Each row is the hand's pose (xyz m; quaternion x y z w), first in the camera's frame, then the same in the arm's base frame.
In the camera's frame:
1: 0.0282 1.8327 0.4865 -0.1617 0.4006 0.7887 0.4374
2: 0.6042 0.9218 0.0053 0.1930 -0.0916 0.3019 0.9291
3: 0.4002 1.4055 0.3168 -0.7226 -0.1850 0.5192 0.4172
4: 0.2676 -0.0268 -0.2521 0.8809 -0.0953 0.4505 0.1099
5: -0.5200 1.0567 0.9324 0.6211 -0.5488 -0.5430 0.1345
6: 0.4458 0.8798 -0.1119 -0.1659 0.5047 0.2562 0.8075
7: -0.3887 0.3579 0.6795 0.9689 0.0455 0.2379 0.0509
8: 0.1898 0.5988 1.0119 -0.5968 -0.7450 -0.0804 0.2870
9: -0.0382 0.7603 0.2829 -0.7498 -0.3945 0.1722 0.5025
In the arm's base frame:
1: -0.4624 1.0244 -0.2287 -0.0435 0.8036 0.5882 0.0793
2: 0.0723 -0.0273 -0.2615 -0.0936 0.4157 0.2898 0.8570
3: -0.1091 0.5547 -0.2936 -0.5540 0.1562 0.8137 0.0808
4: 0.1137 -0.7834 0.4498 0.8638 0.2175 0.0852 0.4464
5: -0.2488 0.9332 0.7948 0.2981 -0.5716 -0.4528 0.6160
6: -0.0855 -0.1136 -0.1707 -0.4079 0.8149 0.1374 0.3881
7: 0.0103 0.2648 1.0305 0.8680 0.2329 -0.1860 0.3971
8: 0.4938 0.5676 0.6089 -0.5793 -0.5889 0.4854 0.2863
9: -0.1474 0.1797 0.3902 -0.7258 -0.1273 0.6287 0.2486

